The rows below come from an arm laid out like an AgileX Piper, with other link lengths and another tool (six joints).
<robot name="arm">
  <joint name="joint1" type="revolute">
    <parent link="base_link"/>
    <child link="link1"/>
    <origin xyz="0 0 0.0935" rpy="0 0 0"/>
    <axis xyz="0 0 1"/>
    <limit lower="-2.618" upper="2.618"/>
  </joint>
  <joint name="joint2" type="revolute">
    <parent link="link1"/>
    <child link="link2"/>
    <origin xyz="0 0 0" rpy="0 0 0"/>
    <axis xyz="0 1 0"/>
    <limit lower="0" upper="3.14"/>
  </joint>
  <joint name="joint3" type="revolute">
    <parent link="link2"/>
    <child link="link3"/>
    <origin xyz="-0.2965 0 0.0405" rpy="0 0 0"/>
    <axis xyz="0 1 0"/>
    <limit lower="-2.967" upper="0"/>
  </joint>
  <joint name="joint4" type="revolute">
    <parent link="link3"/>
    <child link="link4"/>
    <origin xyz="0.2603 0 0.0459" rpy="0 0 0"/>
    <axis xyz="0.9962 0 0.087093"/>
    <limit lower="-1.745" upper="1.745"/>
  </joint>
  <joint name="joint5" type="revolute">
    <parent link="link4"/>
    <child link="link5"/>
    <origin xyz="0 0 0" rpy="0 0 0"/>
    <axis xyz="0 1 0"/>
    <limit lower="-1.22" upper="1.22"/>
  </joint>
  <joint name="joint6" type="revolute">
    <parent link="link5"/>
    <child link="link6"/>
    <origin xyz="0.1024 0 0.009" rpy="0 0 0"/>
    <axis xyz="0.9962 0 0.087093"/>
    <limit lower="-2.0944" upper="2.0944"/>
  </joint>
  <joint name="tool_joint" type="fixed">
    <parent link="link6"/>
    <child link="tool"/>
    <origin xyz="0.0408 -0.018 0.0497" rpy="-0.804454 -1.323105 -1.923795"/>
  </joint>
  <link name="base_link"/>
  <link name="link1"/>
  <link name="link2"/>
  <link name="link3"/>
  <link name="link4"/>
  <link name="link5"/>
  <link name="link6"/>
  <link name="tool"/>
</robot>
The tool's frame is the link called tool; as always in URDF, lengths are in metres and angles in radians.
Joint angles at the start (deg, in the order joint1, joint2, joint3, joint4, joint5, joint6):
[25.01 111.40 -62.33 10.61 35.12 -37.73]
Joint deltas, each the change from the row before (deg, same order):
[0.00 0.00 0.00 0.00 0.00 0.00]
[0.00 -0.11 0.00 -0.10 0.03 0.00]
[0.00 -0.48 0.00 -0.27 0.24 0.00]
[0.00 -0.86 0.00 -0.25 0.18 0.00]
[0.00 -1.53 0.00 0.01 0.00 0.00]
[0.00 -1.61 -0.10 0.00 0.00 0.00]
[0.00 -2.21 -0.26 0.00 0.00 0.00]
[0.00 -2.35 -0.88 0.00 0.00 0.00]
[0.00 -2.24 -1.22 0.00 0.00 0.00]
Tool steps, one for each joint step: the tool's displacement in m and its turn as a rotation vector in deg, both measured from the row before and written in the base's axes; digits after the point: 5 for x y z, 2 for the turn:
[0.00000 0.00000 0.00000 0.00 0.00 0.00]
[0.00001 -0.00006 0.00076 -0.03 -0.10 0.07]
[-0.00026 -0.00022 0.00320 -0.05 -0.29 0.22]
[0.00004 -0.00010 0.00611 0.14 -0.69 0.19]
[0.00056 0.00027 0.01142 0.65 -1.38 -0.01]
[0.00074 0.00034 0.01256 0.72 -1.55 0.00]
[0.00098 0.00046 0.01797 1.04 -2.24 0.00]
[0.00265 0.00124 0.02266 1.37 -2.93 0.00]
[0.00286 0.00133 0.02417 1.46 -3.14 0.00]

